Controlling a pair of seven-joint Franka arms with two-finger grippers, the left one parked.
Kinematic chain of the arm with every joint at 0, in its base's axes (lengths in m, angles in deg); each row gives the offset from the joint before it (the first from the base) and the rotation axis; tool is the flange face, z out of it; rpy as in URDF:
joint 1: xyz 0 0 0.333 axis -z
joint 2: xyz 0 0 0 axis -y
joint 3: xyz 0 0 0.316 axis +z
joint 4: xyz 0.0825 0 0 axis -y
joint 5: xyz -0.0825 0 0.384 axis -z
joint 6: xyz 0 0 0 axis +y
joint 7: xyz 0.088 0 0 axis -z
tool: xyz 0 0 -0.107 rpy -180 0 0
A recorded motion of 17 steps. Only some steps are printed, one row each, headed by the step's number.
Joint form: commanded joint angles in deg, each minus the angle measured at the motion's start. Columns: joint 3, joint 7, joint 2, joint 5, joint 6, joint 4, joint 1.
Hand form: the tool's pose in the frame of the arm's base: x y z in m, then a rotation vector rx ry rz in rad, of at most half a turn. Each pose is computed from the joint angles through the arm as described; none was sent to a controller.
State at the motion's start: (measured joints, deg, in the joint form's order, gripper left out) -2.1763 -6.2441 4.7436 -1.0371 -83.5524 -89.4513 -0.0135
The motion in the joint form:
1: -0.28 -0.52 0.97 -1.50 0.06 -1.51 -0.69
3: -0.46 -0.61 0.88 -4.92 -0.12 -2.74 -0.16
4: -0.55 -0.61 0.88 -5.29 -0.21 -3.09 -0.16
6: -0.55 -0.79 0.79 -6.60 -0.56 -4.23 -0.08
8: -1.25 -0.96 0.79 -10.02 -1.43 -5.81 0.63
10: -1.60 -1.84 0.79 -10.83 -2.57 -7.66 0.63
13: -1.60 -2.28 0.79 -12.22 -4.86 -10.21 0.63
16: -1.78 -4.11 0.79 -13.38 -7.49 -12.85 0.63
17: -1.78 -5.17 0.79 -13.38 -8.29 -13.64 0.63
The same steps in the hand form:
1: 0.5111 -0.0118 0.6601 -3.0876 -0.1423 0.0418
3: 0.5120 -0.0113 0.6502 -3.0263 -0.1300 0.0631
4: 0.5121 -0.0114 0.6476 -3.0193 -0.1275 0.0689
6: 0.5131 -0.0095 0.6385 -2.9945 -0.1292 0.0880
8: 0.5143 -0.0159 0.6280 -2.9329 -0.0948 0.0926
10: 0.5155 -0.0180 0.6149 -2.9155 -0.1009 0.1045
13: 0.5180 -0.0162 0.5979 -2.8907 -0.0977 0.1050
16: 0.5203 -0.0168 0.5803 -2.8690 -0.1210 0.0945
17: 0.5208 -0.0171 0.5748 -2.8678 -0.1425 0.0907

